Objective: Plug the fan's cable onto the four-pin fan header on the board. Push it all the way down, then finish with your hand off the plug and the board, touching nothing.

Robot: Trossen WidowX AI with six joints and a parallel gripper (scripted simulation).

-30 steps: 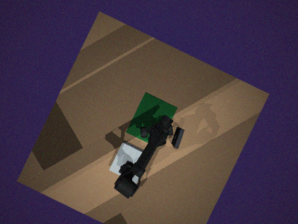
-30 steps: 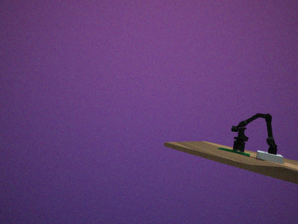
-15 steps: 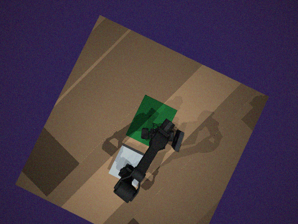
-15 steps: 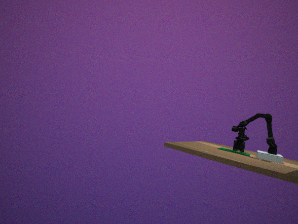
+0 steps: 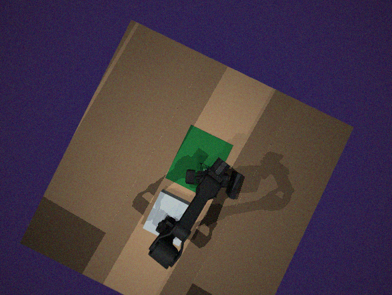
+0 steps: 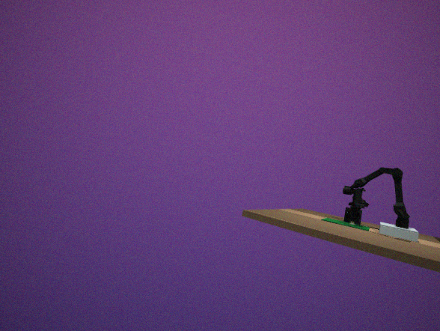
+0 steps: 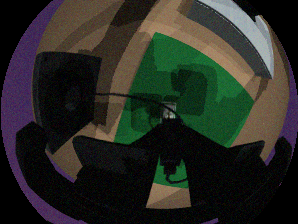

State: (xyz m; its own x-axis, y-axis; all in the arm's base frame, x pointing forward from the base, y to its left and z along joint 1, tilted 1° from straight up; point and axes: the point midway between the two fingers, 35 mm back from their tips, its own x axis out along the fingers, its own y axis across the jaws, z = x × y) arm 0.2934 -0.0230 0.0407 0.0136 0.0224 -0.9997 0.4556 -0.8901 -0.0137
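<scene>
My gripper tip is 70 mm above the pale four-pin header and 10 mm short of it. Round my gripper tip: black fan (130 mm to the right, 40 mm ahead, 10 mm below); dark plug (10 mm ahead, 10 mm above); green board (80 mm below, 60 mm to the left, 40 mm ahead).
</scene>
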